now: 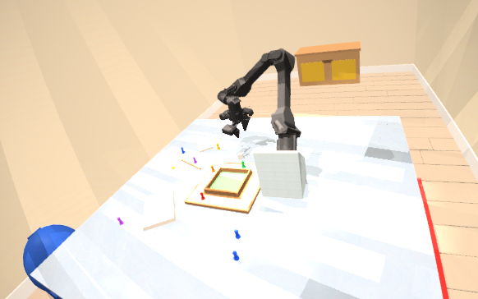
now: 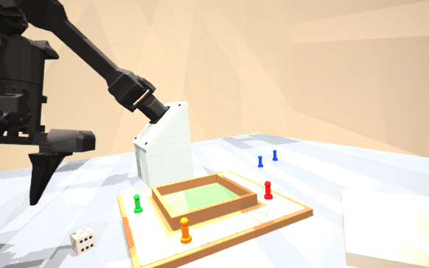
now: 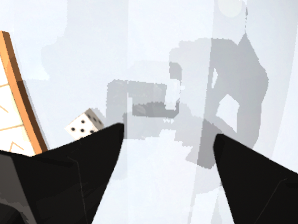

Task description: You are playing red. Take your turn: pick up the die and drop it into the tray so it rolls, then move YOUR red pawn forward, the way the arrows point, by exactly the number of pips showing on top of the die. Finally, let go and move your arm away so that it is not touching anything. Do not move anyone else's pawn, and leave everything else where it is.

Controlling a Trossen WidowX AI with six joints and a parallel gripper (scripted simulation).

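My gripper tip is 7 cm to the right of the white die and 8 cm above it. The rest, counted from my gripper tip: green pawn 4 cm behind, 17 cm to the left, 6 cm below; then red pawn 6 cm ahead, 38 cm to the left, 6 cm below; then orange pawn 10 cm ahead, 20 cm to the left, 6 cm below.
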